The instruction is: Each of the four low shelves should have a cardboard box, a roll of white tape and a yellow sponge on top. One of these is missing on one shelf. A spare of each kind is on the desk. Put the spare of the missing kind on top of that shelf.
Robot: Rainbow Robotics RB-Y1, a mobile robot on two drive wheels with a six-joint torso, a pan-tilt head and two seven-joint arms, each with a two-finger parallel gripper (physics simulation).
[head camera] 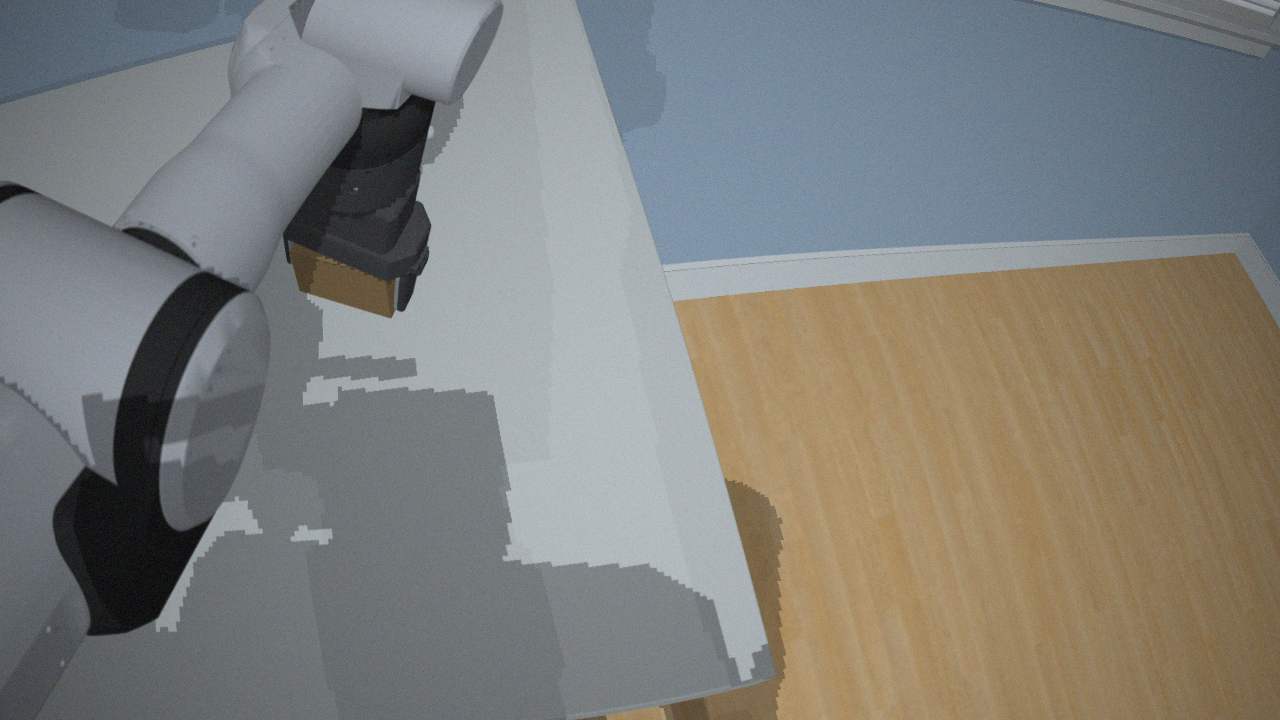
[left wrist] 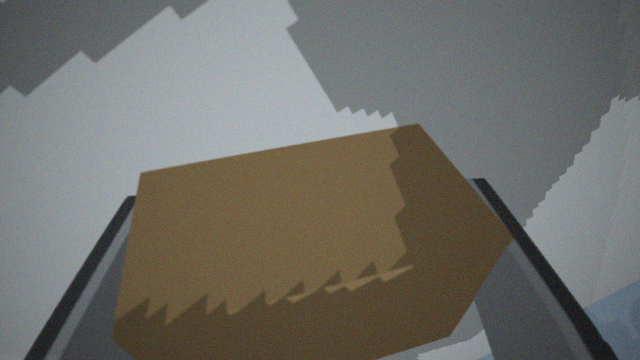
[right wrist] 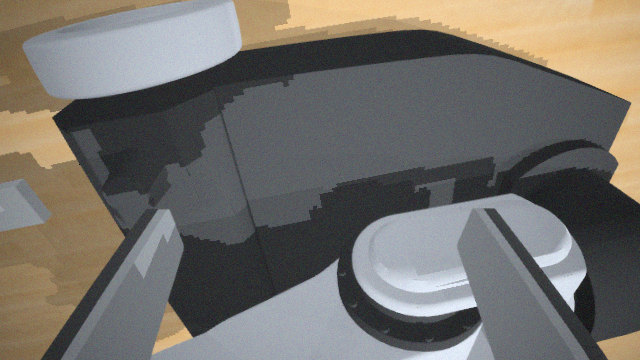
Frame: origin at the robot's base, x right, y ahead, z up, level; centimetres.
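Seen in the pictures: left gripper, fingertip midpoint: [head camera: 347,276] [left wrist: 308,207]; right gripper, fingertip midpoint: [right wrist: 321,228].
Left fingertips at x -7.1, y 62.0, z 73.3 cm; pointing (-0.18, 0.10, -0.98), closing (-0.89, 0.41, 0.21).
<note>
Offsets run from my left fingertips to a thing's middle. "*": to the spot under its first point. Level surfaces: height alone.
A brown cardboard box @[dx +0.8, dy +1.1, dz +1.3 cm] [head camera: 345,282] rests on the light grey desk @[dz -1.2 cm] [head camera: 500,376] near its far left. My left gripper [head camera: 353,273] reaches down over the box from above, with a finger on each side of it. In the left wrist view the box [left wrist: 298,237] fills the gap between the two dark fingers of the left gripper [left wrist: 303,198], which stand wide open. My right gripper [right wrist: 321,228] is open and empty, hanging over my own dark base [right wrist: 397,124]. No tape roll, sponge or shelf is in view.
The desk's right edge runs diagonally down to a near corner @[* dx +24.3, dy -33.1, dz -1.2 cm] [head camera: 760,672]. Beyond it lies a wooden floor @[dz -73.2 cm] [head camera: 985,492], bordered by a white baseboard [head camera: 939,259] and a blue wall. My left arm [head camera: 179,269] covers the left of the head view.
</note>
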